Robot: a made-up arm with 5 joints.
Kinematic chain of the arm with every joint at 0, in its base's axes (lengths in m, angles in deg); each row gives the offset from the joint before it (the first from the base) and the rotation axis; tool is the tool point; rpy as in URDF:
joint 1: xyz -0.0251 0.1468 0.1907 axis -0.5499 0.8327 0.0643
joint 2: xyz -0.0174 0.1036 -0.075 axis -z
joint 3: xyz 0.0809 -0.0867 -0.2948 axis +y
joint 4: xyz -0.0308 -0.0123 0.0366 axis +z
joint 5: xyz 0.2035 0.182 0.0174 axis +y
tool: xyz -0.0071 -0.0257 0.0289 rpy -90 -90 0
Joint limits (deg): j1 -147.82..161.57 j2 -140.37..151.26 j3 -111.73..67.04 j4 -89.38..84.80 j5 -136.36..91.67
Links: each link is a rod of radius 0.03 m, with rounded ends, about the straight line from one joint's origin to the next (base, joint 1, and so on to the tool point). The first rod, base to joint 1, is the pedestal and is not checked.
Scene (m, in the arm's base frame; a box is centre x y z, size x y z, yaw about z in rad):
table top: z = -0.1
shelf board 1: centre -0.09 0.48 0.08 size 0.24 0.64 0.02 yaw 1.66
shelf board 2: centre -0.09 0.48 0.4 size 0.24 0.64 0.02 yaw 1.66
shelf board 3: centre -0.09 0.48 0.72 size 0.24 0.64 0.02 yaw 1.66
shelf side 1: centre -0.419 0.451 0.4 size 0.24 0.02 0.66 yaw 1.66
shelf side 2: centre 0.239 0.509 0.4 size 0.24 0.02 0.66 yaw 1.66
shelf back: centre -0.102 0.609 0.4 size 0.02 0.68 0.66 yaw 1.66
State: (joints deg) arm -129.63 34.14 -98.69 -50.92 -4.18
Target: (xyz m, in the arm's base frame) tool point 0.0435 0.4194 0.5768
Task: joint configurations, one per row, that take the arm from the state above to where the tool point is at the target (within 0.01 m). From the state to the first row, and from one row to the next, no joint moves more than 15 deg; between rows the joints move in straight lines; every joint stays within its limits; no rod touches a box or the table.
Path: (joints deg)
1: -135.69 32.97 -102.30 -36.39 -12.58
2: -141.76 31.80 -105.92 -21.85 -20.98
3: -147.82 30.63 -109.53 -7.32 -29.39
4: -145.18 19.86 -110.08 5.87 -18.61
5: -142.54 9.08 -110.63 19.05 -7.84
6: -139.89 -1.70 -111.18 32.24 2.94
7: -137.25 -12.47 -111.73 45.42 13.71

